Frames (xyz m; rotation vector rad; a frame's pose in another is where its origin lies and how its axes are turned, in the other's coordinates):
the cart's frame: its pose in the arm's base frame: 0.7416 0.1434 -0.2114 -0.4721 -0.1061 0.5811
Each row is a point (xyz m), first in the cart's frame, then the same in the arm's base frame.
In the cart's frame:
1: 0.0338 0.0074 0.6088
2: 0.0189 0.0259 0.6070
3: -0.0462 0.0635 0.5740
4: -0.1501 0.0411 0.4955
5: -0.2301 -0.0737 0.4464
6: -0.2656 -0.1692 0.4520
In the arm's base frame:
1: 0.6278 0.4104 0.3249
2: 0.6065 0.4150 0.3154
3: 0.5408 0.3935 0.2711
4: 0.4833 0.2885 0.2152
5: 0.4855 0.1407 0.2269
6: 0.5027 0.0534 0.2768

